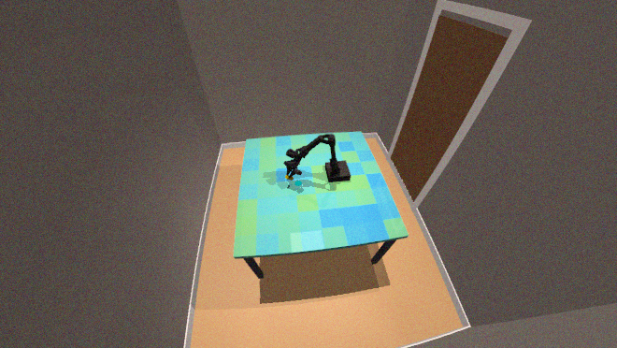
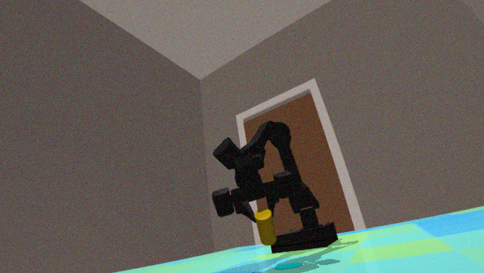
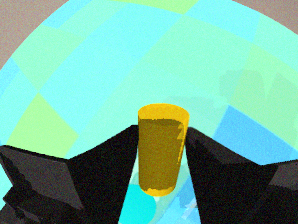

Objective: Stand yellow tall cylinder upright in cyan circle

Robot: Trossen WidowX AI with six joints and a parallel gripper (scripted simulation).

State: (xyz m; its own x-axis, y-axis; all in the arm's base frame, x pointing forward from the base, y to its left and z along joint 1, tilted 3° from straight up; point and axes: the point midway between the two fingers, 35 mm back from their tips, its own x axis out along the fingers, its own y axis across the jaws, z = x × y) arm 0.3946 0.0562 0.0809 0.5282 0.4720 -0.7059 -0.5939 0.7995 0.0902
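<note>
The cyan circle lies 80 mm behind my gripper tip, 10 mm to the right of it and 100 mm below it. Also, from my gripper tip: yellow tall cylinder 10 mm behind, 10 mm to the right, 20 mm below.
</note>
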